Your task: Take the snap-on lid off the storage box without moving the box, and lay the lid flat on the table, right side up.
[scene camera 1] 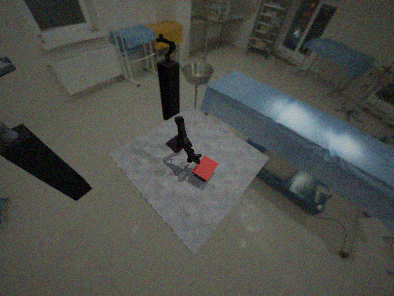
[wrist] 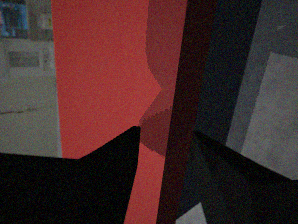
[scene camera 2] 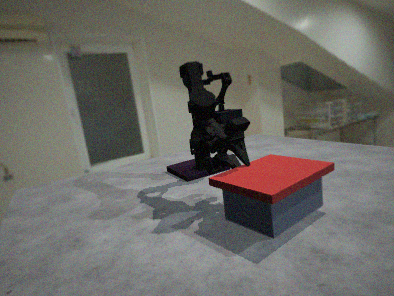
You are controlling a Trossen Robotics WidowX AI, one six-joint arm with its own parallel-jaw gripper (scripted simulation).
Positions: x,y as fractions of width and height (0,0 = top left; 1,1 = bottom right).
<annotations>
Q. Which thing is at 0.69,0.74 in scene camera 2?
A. A storage box.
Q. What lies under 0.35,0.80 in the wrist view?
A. The gripper.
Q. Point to a red lid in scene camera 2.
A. At 0.69,0.60
</annotations>
